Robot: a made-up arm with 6 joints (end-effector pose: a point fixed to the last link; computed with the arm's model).
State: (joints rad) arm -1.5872 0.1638 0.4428 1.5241 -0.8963 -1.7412
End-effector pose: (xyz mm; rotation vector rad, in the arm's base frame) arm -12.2 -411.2 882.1 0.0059 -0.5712 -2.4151
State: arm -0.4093 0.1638 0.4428 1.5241 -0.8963 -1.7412
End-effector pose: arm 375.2 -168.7 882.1 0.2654 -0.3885 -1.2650
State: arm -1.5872 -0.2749 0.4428 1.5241 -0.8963 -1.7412
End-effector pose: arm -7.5 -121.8 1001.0 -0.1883 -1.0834 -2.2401
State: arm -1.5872 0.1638 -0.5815 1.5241 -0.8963 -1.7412
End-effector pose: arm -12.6 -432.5 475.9 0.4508 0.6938 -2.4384
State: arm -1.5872 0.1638 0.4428 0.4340 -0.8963 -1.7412
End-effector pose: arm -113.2 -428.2 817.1 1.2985 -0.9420 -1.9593
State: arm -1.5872 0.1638 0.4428 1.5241 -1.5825 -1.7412
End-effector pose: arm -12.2 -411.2 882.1 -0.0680 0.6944 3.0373
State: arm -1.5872 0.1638 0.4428 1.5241 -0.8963 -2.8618
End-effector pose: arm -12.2 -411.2 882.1 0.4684 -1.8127 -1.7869
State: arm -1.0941 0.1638 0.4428 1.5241 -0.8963 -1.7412
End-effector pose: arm 183.9 -368.0 882.1 0.1316 -0.5009 -1.9353
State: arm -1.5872 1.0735 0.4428 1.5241 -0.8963 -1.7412
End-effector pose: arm -17.2 -717.9 329.8 0.4031 0.5512 -2.4634
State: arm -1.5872 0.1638 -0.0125 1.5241 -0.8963 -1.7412
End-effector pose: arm -13.2 -473.1 705.3 0.2075 -0.0147 -2.4935
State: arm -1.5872 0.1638 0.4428 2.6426 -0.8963 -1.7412
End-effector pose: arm 95.7 -429.8 823.6 -1.3516 -0.0327 -2.2605
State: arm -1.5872 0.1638 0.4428 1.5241 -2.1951 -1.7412
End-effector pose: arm -12.2 -411.2 882.1 -0.0980 0.5415 2.4438
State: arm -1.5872 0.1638 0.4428 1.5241 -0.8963 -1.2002
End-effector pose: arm -12.2 -411.2 882.1 -0.2226 0.0954 -2.4936
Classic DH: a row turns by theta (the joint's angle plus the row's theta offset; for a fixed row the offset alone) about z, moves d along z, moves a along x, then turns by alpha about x. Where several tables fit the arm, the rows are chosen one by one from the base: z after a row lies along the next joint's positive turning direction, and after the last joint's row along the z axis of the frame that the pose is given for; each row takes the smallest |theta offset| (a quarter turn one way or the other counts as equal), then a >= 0, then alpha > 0; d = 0 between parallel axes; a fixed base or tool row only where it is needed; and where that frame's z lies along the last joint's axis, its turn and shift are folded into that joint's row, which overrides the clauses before.
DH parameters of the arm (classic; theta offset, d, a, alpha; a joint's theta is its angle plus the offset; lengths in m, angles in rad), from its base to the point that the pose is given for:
joint 1: 0 0.2924 0 -1.5708
joint 2: -1.5708 0 0.3727 3.1416
joint 3: 0 0 0 -1.5708
joint 4: 0 -0.3982 0 1.5708
joint 5: 0 0.117 0 -1.5708
joint 6: 1.5708 0 0 1.5708
tool (fixed): -1.5708 0 0 0

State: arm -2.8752 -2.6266 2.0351 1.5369 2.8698 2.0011
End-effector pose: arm 82.8 26.7 -435.6 -2.1938 0.5044 -2.1040
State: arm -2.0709 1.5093 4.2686 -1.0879 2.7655 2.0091
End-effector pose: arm -67.4 -10.1 560.0 -0.9345 2.4869 0.4017
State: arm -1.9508 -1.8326 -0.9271 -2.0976 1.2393 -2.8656
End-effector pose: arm 67.5 10.3 446.8 -0.0891 1.1924 -2.6571
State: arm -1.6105 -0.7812 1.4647 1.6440 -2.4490 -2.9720
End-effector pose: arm 32.5 601.6 795.0 -0.3208 2.2164 -0.6315
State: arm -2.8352 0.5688 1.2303 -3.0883 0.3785 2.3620
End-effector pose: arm -459.4 -267.9 846.1 -0.2250 -1.0478 -2.5606
